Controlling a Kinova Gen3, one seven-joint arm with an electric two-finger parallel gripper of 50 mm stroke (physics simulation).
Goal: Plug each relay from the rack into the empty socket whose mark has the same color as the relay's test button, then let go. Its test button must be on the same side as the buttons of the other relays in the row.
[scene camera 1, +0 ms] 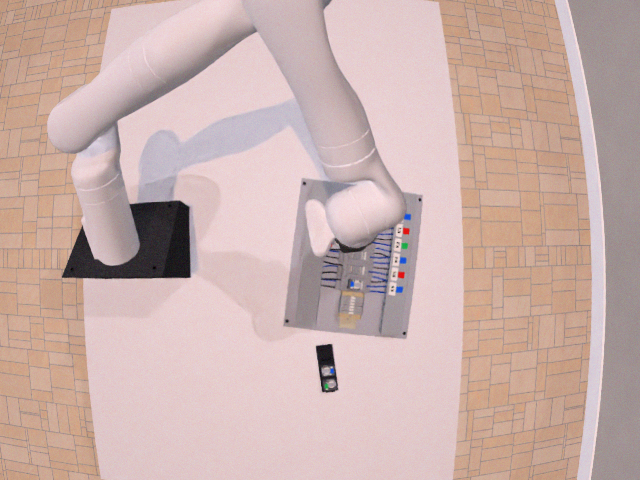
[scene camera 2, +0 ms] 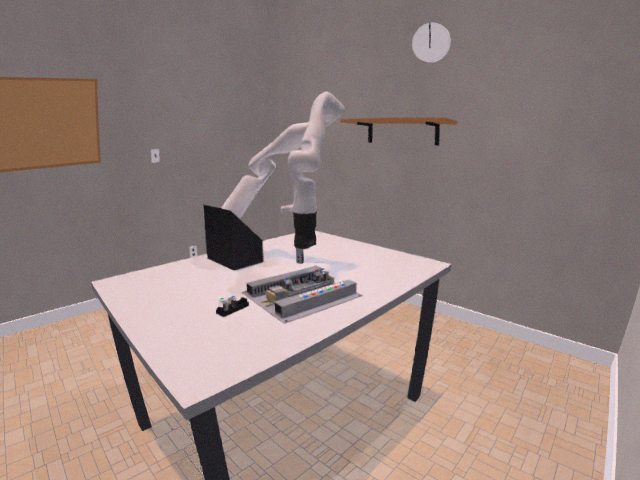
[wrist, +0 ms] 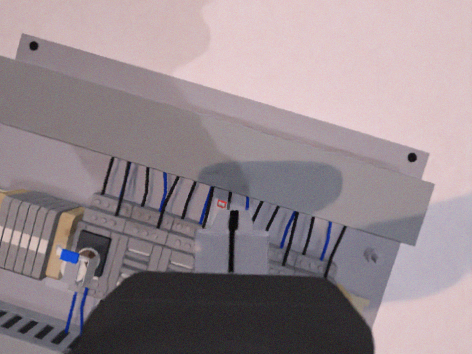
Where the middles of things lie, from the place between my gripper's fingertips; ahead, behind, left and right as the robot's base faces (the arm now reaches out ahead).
Labels:
Now: the grey panel point(scene camera 1: 327, 319) 50 mm ahead of my hand, 40 mm to the right of it and 90 mm below it.

